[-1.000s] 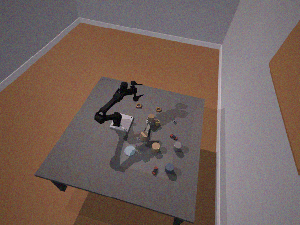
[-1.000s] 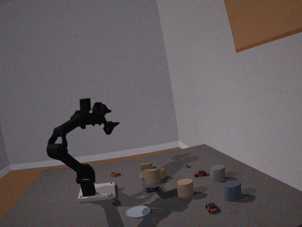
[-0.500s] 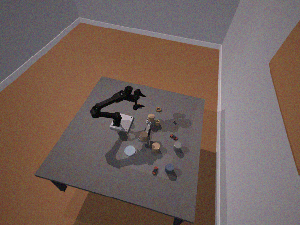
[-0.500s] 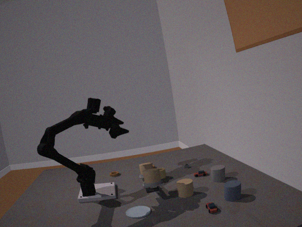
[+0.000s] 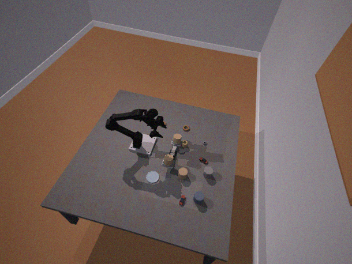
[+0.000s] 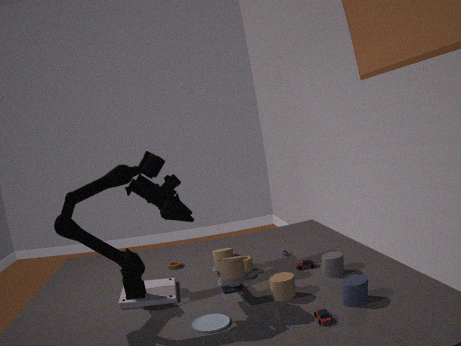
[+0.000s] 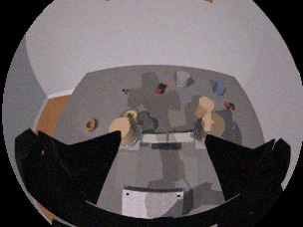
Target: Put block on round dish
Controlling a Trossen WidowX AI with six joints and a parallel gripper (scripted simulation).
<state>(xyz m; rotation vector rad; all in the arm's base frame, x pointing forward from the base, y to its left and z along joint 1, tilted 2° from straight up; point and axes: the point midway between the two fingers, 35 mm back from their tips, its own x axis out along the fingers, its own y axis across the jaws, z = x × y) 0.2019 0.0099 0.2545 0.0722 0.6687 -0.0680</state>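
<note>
Now: the pale green block 200 mm below my gripper tip, 100 mm to the left of it and 90 mm ahead of it. Round my gripper tip: small balance 220 mm below, 80 mm ahead, 30 mm to the right; then balance beam 210 mm below, 80 mm ahead, 30 mm to the right; then small tan cylinder 220 mm below, 160 mm ahead, 90 mm to the left.
</note>
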